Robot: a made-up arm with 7 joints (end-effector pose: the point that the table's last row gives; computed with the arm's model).
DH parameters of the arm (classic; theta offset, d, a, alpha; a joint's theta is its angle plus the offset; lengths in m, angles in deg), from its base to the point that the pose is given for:
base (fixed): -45.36 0 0.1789 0
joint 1: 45.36 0.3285 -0.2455 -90
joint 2: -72.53 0 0.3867 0
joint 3: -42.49 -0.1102 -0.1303 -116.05
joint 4: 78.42 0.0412 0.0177 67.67
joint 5: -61.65 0.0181 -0.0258 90
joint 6: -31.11 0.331 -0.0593 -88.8
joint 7: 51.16 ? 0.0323 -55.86
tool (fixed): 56.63 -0.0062 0 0
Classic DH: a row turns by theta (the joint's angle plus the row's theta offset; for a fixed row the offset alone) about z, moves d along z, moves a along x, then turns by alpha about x.
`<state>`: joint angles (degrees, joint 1 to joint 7).
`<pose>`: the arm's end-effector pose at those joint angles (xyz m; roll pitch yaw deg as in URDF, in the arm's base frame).
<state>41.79 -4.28 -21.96 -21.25 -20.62 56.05 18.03</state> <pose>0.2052 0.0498 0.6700 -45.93 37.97 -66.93</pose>
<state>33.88 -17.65 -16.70 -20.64 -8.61 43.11 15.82</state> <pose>0.0884 -0.0034 0.7070 -24.43 30.48 -52.09</pose>
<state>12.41 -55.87 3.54 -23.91 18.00 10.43 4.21</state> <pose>-0.2235 -0.0285 0.6082 13.05 1.32 -45.60</pose>
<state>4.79 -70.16 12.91 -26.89 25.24 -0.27 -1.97</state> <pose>-0.2971 0.0095 0.5195 23.37 -6.09 -49.59</pose>
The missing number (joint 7, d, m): 0.0269
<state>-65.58 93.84 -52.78 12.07 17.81 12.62 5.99</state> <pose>0.3074 -0.1722 0.1777 -61.29 63.25 -150.85</pose>
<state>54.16 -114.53 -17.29 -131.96 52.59 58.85 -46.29</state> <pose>-0.0626 -0.3759 0.4757 -44.79 42.33 -145.06</pose>
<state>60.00 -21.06 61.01 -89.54 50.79 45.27 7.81</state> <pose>-0.1865 -0.4935 0.4969 -159.05 -20.52 -25.57</pose>
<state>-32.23 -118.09 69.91 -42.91 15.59 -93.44 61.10</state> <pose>-0.1776 0.2434 0.1651 177.54 -74.16 115.16</pose>
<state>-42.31 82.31 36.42 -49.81 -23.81 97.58 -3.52</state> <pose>-0.0934 0.0344 0.1668 108.25 -42.97 -48.18</pose>
